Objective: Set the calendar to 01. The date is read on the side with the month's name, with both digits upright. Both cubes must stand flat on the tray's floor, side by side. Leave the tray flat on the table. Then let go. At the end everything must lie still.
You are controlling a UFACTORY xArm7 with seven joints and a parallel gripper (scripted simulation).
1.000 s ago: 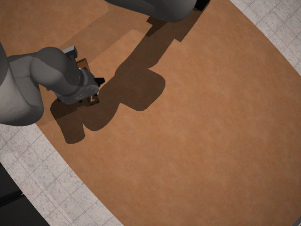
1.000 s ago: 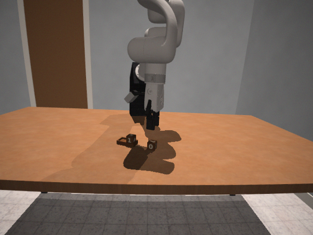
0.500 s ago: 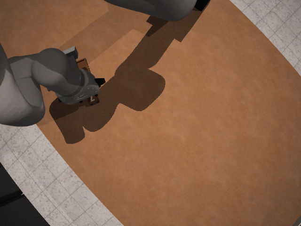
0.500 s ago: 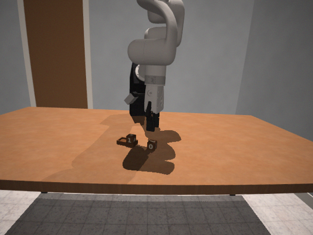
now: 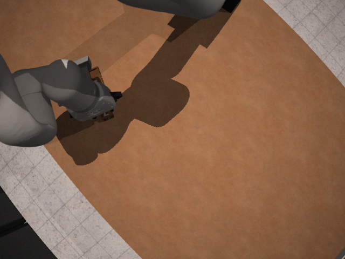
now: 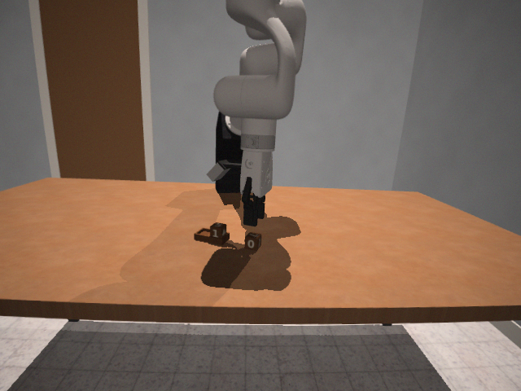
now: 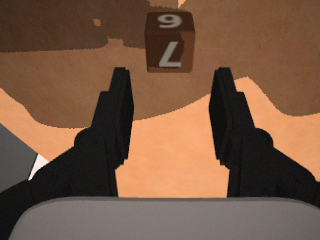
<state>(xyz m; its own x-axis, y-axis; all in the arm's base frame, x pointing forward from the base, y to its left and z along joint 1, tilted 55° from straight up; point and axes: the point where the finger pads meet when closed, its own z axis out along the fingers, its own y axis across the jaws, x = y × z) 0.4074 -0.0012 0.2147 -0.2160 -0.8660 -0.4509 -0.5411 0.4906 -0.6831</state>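
My hand is 7 cm above the cube. Also, from my hand: calendar tray: 10 cm to the right, 8 cm below, 4 cm behind.
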